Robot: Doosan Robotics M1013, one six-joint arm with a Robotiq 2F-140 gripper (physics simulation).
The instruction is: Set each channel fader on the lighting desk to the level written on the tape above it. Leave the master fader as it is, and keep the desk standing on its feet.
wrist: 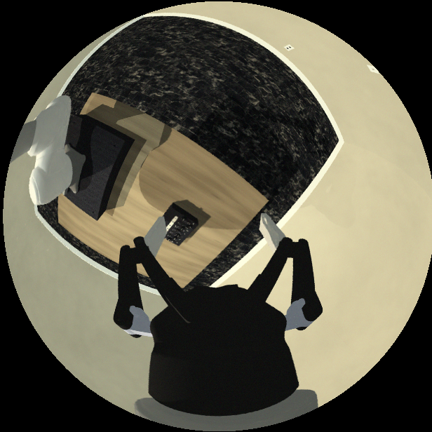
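Note:
The lighting desk is a small black box on the wooden table, left of the middle of the wrist view. It rests on the table with its control face up. A white tape strip runs along its left part, and small light marks and dark controls show beside it. The separate faders, the master fader and the writing are too small to read. My gripper is wide open and empty, above the table. Its left fingertip overlaps the desk's left edge in the view; its right fingertip is well to the right of the desk.
The wooden table carries a large black block at the left. The pale arm reaches over that block at the far left. A dark speckled floor lies beyond the table, with pale walls around it.

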